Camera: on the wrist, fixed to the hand. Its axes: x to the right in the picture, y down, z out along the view.
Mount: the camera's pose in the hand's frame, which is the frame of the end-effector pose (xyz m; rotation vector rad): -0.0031 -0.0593 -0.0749 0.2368 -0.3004 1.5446
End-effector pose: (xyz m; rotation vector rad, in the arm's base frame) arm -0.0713 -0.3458 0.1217 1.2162 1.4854 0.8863
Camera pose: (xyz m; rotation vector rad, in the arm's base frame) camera -0.1588 -0.3591 0.0855 2.5608 0.1561 1.3546
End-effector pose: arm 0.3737 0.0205 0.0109 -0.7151 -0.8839 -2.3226
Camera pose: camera 0.3165 0.0055 -0.0642 -1.0855 -0.3777 -0.7437
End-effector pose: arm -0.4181 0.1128 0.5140 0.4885 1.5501 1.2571
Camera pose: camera -0.4664 0.0535 0.4566 2.1610 0.8960 1.8989
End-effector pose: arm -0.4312 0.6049 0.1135 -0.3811 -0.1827 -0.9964
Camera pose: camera -0.4847 0.5491 0.0572 -0.3271 -0.2066 0.6051
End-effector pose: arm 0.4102 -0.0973 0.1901 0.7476 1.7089 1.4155
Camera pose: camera 0.3504 -0.1511 0.1385 -2.3948 -0.8299 -1.6664
